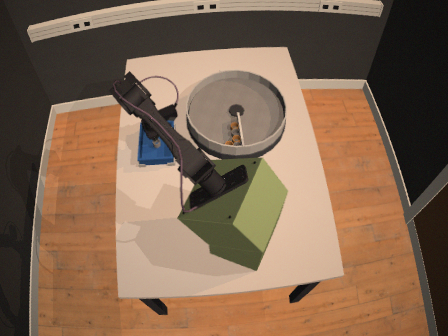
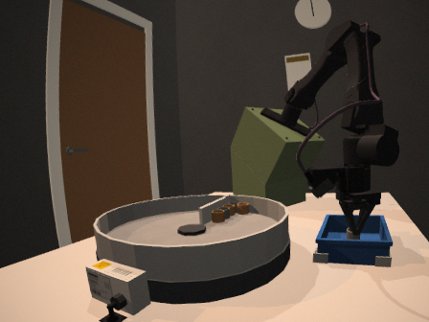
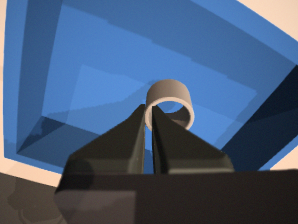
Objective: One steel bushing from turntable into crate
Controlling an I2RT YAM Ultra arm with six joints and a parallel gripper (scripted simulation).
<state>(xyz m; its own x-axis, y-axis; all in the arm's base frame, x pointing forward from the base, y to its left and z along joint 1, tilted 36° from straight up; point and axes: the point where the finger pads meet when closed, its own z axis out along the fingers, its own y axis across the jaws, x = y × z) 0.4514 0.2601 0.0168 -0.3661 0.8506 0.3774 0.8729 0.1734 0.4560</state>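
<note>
My gripper is now 10 mm past the blue crate and 20 mm above it. Also, from my hand: grey round turntable 100 mm ahead, 350 mm to the right, 10 mm above.
</note>
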